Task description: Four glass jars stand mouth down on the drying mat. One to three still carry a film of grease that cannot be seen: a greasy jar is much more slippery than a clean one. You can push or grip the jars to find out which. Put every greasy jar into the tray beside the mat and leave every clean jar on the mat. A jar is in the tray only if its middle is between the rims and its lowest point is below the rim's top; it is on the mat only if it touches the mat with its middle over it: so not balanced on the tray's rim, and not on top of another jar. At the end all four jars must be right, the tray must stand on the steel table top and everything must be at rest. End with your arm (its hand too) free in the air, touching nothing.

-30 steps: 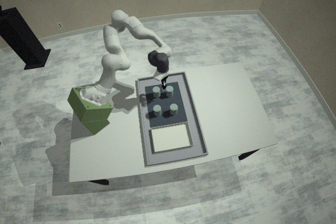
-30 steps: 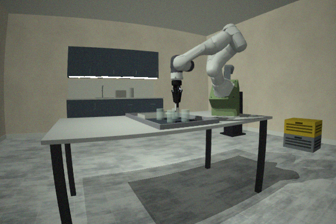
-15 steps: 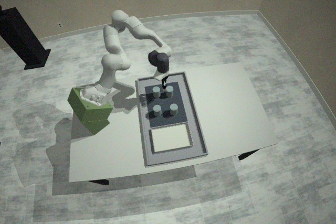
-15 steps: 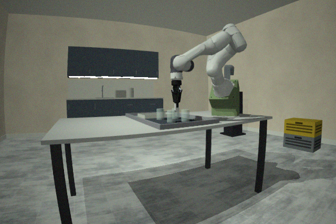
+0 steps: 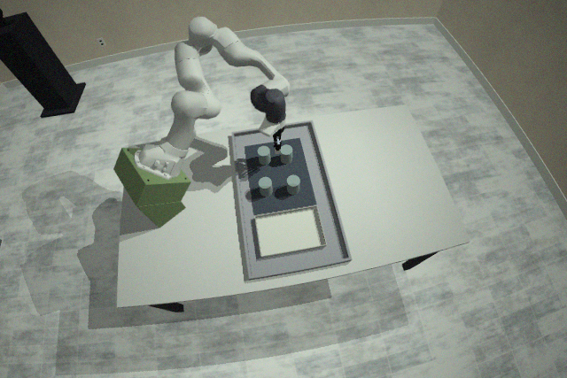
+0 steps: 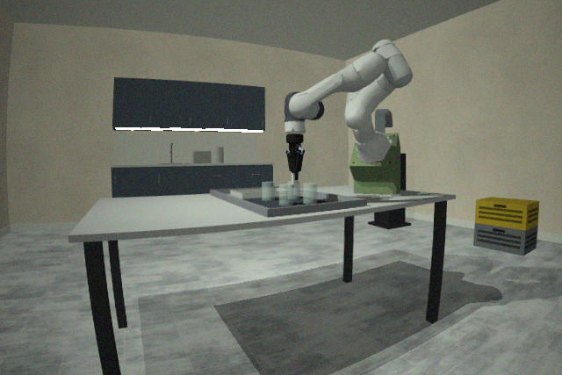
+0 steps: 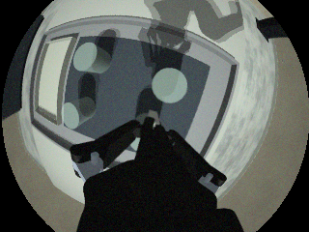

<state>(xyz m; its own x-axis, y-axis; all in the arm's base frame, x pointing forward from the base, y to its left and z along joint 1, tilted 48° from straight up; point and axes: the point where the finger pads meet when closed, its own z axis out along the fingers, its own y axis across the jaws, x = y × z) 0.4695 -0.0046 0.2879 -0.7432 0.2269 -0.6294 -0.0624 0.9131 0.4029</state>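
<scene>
The grey steel surround lies 20 mm ahead of my hand, 190 mm to the right of it and 110 mm below it. Round my hand: white tray 20 mm ahead, 400 mm to the right, 100 mm below; dark drying mat 80 mm to the right, 110 mm below.
</scene>
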